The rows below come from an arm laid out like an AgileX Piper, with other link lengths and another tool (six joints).
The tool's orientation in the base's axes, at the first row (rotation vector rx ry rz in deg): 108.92, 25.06, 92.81
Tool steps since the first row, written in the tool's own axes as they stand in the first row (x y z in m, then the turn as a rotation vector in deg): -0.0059, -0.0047, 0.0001, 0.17, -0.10, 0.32; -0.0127, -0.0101, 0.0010, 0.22, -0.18, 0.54; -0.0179, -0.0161, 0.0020, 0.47, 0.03, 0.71; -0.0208, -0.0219, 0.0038, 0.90, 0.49, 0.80; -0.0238, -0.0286, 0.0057, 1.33, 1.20, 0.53
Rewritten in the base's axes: -0.0005, 0.0000, -0.0075, 0.36, 0.11, 0.04; -0.0003, -0.0001, -0.0163, 0.59, 0.15, 0.02; 0.0004, 0.0012, -0.0241, 0.78, 0.10, 0.33; 0.0023, 0.0035, -0.0302, 0.90, -0.02, 0.94; 0.0044, 0.0064, -0.0368, 0.63, -0.24, 1.74
